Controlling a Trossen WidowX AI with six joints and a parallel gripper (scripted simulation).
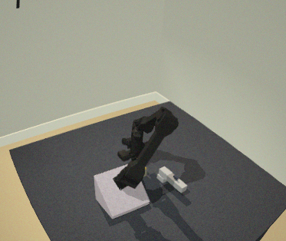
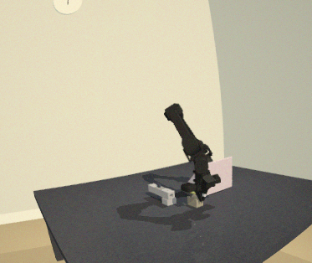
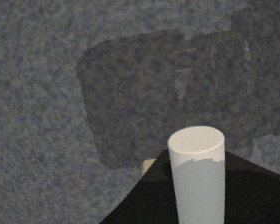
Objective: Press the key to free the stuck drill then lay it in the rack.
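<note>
Right now my gripper tip is 1 cm past the drill, 4 cm to the left of it and 3 cm below it. From my gripper tip the other things lie so: white block: 5 cm ahead, 22 cm to the right, 1 cm above; rack: 1 cm behind, 5 cm to the right, 1 cm below; key: 4 cm ahead, 25 cm to the right, 2 cm above.
</note>
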